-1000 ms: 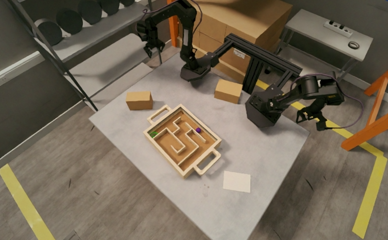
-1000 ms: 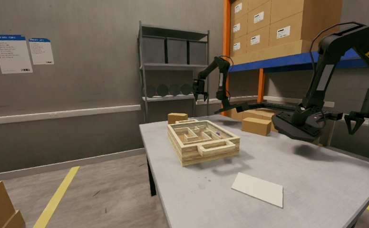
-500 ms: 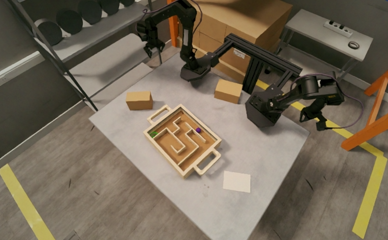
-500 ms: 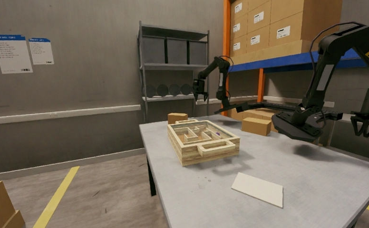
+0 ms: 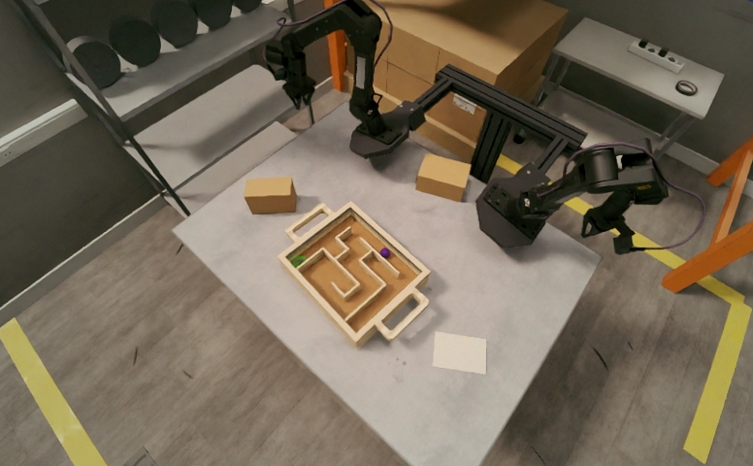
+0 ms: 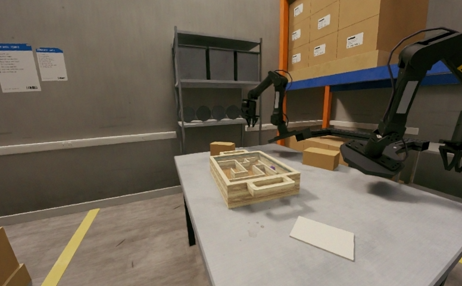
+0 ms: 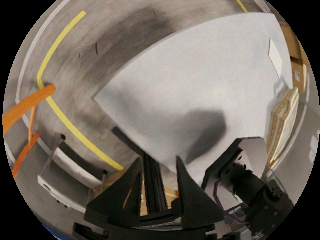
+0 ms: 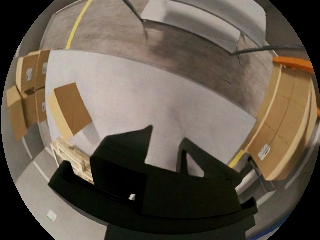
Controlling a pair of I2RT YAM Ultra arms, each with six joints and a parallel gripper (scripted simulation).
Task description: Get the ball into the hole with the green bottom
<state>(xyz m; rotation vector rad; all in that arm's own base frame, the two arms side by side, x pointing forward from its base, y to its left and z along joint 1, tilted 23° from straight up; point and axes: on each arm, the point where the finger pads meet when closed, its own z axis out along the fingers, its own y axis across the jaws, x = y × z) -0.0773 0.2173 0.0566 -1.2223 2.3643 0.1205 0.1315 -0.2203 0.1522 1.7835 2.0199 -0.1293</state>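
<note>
Now: left hand 51 cm short of the white card, 13 cm above it and 11 cm to the left of it. From my left hand the other things lie so: wooden maze board (52 cm ahead, 50 cm to the right, 9 cm below).
</note>
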